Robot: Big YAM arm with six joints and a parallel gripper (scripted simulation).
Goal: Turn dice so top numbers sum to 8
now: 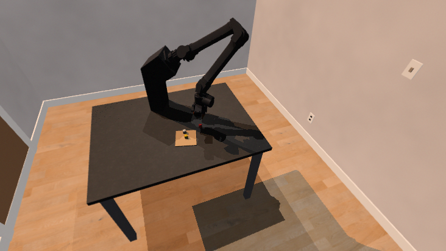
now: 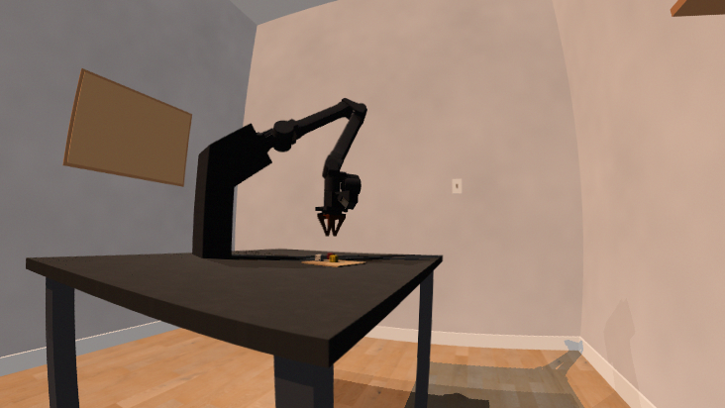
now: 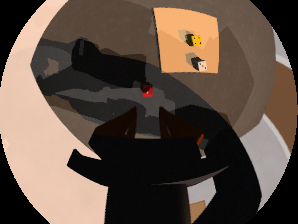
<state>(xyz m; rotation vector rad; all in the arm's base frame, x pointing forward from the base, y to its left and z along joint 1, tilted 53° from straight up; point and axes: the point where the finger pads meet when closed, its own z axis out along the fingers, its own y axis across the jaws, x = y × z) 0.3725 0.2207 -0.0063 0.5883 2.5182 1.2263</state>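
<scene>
My gripper is now 80 mm above the red die. Also, from my hand: yellow die (110 mm to the right, 80 mm below, 80 mm ahead); then tan mat (110 mm to the right, 90 mm below, 90 mm ahead); then white die (120 mm to the right, 80 mm below, 30 mm ahead).
</scene>
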